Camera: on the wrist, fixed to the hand. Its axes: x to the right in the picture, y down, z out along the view.
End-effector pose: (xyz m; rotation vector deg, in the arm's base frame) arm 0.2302 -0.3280 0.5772 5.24 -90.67 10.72
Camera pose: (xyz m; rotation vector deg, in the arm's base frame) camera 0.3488 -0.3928 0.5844 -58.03 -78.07 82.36
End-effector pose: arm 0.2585 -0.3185 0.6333 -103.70 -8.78 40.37
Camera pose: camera 0.3354 -0.3745 0.7296 -88.35 75.82 95.44
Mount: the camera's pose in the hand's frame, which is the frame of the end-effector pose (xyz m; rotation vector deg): 0.0008 -0.0849 -0.1054 7.83 -1.41 85.73
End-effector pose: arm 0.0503 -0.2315 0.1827 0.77 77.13 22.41
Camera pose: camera -0.0269 -0.3332 0.1377 67.50 64.10 87.05
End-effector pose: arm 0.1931 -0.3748 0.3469 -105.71 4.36 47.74
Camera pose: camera 0.2825 -0.4260 0.4347 -81.16 90.46 99.64
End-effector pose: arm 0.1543 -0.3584 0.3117 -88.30 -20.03 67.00
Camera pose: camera 0.2703 -0.3897 0.3741 -90.60 60.67 127.33
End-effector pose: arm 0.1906 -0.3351 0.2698 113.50 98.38 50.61
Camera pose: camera 0.0572 -0.3311 0.2925 -158.56 2.55 -52.14
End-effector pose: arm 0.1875 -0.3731 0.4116 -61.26 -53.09 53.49
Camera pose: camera 0.2996 -0.4206 0.4707 -91.28 6.34 123.46
